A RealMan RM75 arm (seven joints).
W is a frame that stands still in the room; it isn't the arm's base.
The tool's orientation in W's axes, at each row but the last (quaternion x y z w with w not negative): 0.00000, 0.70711, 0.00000, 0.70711; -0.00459, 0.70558, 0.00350, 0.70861; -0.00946, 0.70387, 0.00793, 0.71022; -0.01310, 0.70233, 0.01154, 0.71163; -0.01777, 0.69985, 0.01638, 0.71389; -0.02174, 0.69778, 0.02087, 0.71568; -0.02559, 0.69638, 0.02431, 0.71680; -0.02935, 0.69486, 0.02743, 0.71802
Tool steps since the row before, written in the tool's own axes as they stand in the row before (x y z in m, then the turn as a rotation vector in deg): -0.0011, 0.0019, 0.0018, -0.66, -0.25, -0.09; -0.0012, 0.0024, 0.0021, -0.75, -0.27, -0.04; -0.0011, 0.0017, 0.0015, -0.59, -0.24, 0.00; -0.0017, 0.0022, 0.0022, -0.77, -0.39, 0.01; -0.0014, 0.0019, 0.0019, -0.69, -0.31, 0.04; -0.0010, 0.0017, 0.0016, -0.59, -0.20, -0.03; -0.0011, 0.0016, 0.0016, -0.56, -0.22, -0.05; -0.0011, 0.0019, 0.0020, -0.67, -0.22, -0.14
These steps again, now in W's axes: 0.0018, 0.0019, 0.0011, -0.09, -0.25, 0.66; 0.0021, 0.0024, 0.0012, -0.04, -0.27, 0.75; 0.0014, 0.0017, 0.0011, 0.00, -0.24, 0.59; 0.0021, 0.0023, 0.0017, 0.01, -0.39, 0.77; 0.0018, 0.0020, 0.0014, 0.04, -0.31, 0.69; 0.0015, 0.0018, 0.0010, -0.03, -0.20, 0.59; 0.0015, 0.0017, 0.0011, -0.05, -0.22, 0.56; 0.0018, 0.0021, 0.0012, -0.14, -0.23, 0.67
